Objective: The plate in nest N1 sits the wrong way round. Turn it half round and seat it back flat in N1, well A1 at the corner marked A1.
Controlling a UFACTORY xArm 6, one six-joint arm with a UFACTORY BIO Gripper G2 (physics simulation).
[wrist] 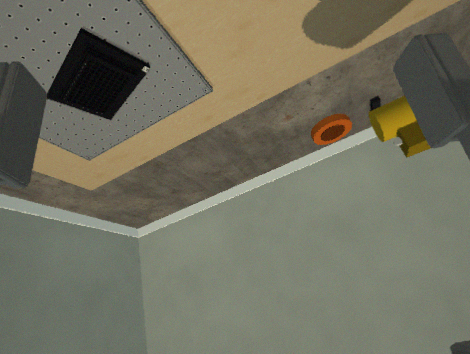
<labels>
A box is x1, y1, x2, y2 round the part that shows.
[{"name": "gripper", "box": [0, 33, 469, 353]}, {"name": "black well plate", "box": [60, 47, 136, 116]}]
</labels>
